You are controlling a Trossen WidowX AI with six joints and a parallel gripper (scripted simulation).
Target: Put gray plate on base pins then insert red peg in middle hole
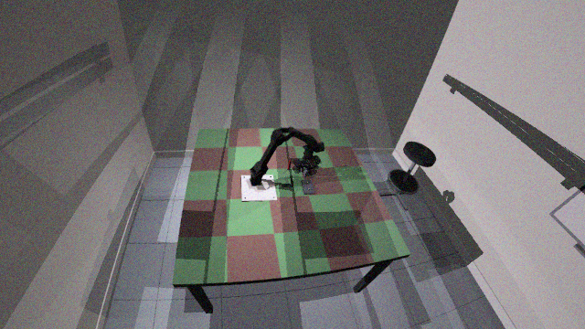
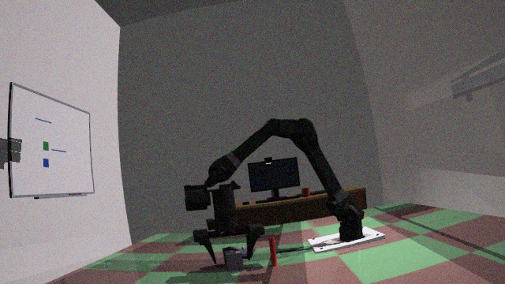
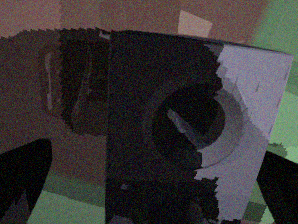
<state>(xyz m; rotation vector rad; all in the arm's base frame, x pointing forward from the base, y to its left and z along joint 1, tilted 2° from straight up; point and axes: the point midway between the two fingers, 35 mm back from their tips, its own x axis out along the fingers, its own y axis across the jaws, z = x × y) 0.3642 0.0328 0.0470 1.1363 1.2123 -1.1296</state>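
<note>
My gripper tip is 15 cm to the left of the base, 4 cm past it and 1 cm above it. Also, from my gripper tip: gray plate: 2 cm above; then red peg: 11 cm behind, 5 cm to the left, 3 cm above.
</note>
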